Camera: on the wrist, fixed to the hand. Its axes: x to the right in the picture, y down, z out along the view.
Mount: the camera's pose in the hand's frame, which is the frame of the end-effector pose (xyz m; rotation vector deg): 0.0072 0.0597 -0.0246 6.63 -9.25 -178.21
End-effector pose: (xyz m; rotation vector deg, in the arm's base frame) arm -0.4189 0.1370 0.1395 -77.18 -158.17 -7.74
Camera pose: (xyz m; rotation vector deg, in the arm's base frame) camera -0.3757 0.1766 0.1676 -152.92 77.66 -3.80
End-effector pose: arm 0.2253 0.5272 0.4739 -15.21 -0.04 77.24
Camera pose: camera 0.1732 0.5412 0.4376 7.82 -18.23 -99.18
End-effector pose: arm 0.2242 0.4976 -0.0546 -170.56 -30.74 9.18
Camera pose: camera 0.2543 0.4423 -0.0386 28.96 -168.27 0.33
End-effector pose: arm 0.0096 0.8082 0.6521 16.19 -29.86 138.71
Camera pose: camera -0.0353 0.7799 0.6146 30.57 14.47 -36.05
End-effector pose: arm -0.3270 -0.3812 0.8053 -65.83 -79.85 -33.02
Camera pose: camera -0.2624 -0.3769 0.8002 -93.28 83.85 83.78
